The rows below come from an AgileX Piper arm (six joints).
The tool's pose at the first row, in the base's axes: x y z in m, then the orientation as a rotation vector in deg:
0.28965 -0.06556 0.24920 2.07 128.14 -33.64
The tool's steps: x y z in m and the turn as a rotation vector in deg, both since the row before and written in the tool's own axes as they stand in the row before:
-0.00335 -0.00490 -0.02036 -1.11 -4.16 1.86
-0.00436 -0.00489 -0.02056 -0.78 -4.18 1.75
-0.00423 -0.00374 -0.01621 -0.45 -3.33 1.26
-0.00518 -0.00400 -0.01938 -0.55 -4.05 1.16
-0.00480 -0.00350 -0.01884 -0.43 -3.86 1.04
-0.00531 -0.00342 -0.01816 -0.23 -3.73 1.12
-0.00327 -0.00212 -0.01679 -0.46 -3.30 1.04
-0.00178 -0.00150 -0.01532 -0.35 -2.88 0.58
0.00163 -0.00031 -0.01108 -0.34 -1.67 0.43
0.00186 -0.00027 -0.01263 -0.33 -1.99 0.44
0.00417 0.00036 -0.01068 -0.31 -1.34 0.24
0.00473 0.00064 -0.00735 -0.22 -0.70 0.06
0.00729 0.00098 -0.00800 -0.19 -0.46 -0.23
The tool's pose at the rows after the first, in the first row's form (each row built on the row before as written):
0.27649 -0.06078 0.26513 2.32 124.16 -30.99
0.26253 -0.05640 0.28099 2.62 120.07 -28.80
0.25100 -0.05314 0.29328 2.81 116.77 -27.33
0.23647 -0.04914 0.30711 2.66 112.80 -25.80
0.22134 -0.04532 0.31922 2.51 109.00 -24.49
0.20617 -0.04189 0.33053 2.59 105.27 -23.33
0.19118 -0.03829 0.33825 2.53 102.01 -22.04
0.17687 -0.03509 0.34325 2.23 99.18 -21.20
0.16592 -0.03272 0.34337 2.04 97.56 -20.53
0.15343 -0.03008 0.34313 1.81 95.62 -19.85
0.14264 -0.02789 0.33992 1.54 94.33 -19.36
0.13513 -0.02642 0.33565 1.30 93.67 -19.11
0.12685 -0.02500 0.32875 0.89 93.26 -19.11

